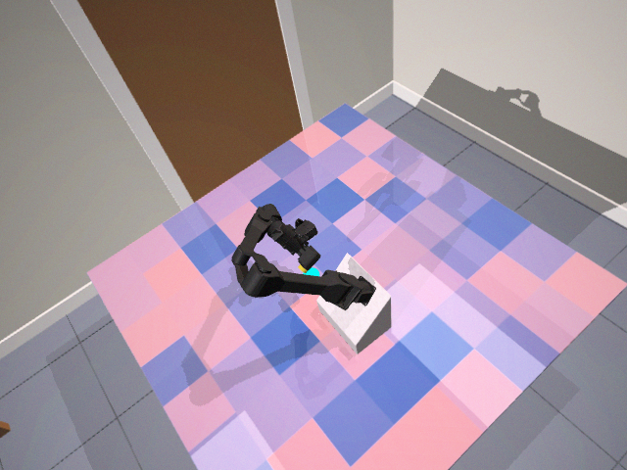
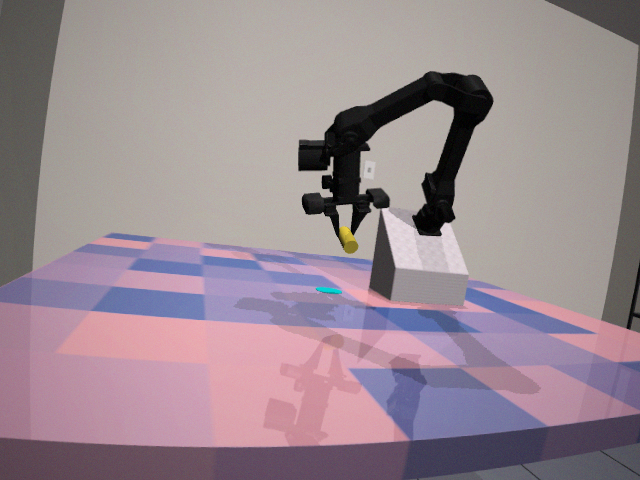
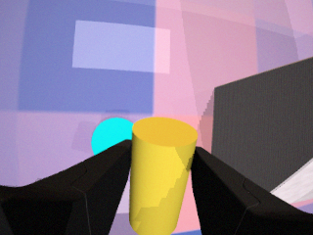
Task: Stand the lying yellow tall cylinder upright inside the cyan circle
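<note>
Now: the cyan circle 20 mm ahead of my gripper tip, 10 mm to the left of it and 130 mm below it. The rest, counted from my gripper tip: yellow tall cylinder 20 mm to the left, 10 mm below.
</note>
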